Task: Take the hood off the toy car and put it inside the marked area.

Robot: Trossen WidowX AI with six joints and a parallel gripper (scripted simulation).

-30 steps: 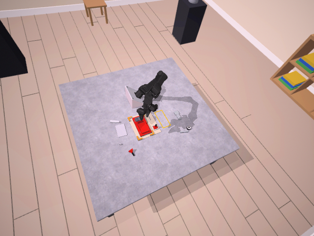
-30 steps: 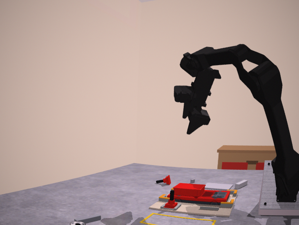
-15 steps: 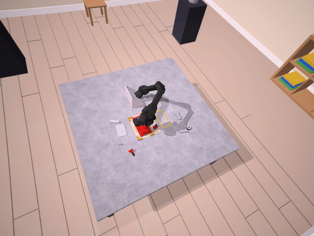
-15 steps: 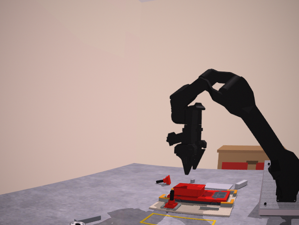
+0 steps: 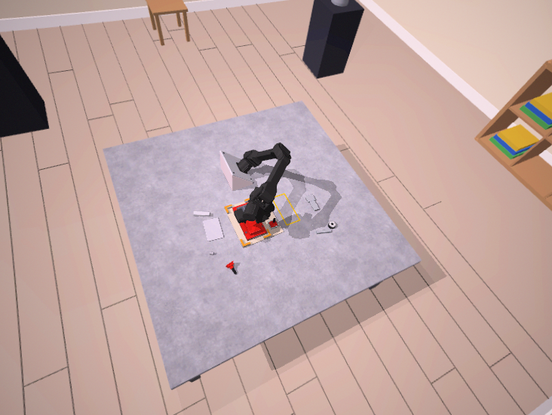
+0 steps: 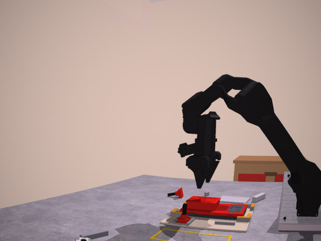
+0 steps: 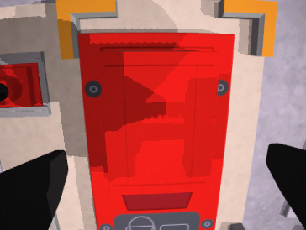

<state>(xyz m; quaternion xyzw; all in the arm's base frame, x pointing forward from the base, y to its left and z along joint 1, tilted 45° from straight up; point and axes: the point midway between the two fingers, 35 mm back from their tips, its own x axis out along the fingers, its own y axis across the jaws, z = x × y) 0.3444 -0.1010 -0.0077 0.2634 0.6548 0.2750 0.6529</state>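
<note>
My gripper tip is now 6 cm above the hood. From my gripper tip the other things lie so: wheel (14 cm ahead, 40 cm to the left, 9 cm below).
</note>
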